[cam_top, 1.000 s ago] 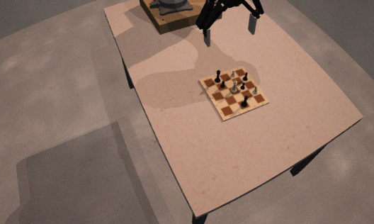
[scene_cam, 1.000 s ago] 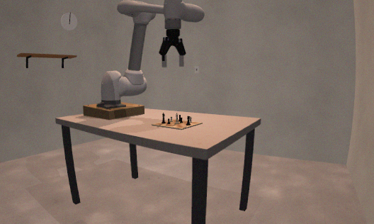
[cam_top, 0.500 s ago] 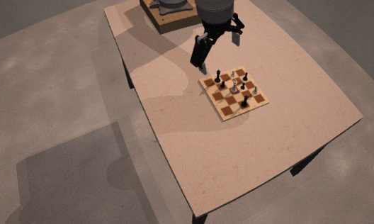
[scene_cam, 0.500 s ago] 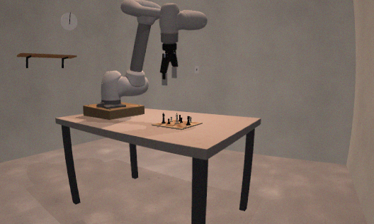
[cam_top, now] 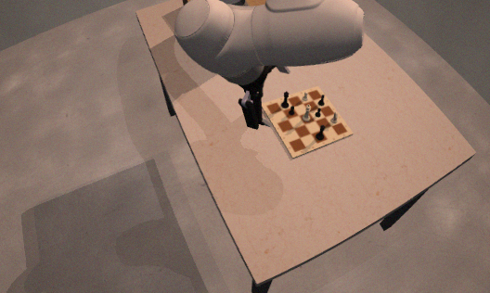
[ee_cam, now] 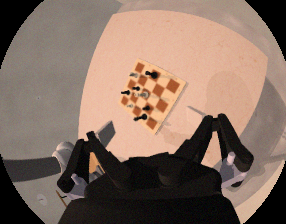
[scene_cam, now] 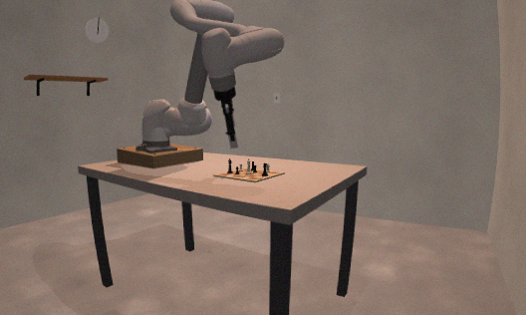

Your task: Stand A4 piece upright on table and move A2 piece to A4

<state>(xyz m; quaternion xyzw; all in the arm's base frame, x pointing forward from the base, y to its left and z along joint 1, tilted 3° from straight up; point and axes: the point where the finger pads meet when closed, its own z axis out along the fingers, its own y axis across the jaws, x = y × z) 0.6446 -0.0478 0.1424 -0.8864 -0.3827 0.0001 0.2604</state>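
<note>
The chessboard is 180 mm below my hand, 130 mm to the left of it and 30 mm behind it. Round my hand: small white piece 160 mm to the left, 160 mm below, 110 mm behind.
</note>
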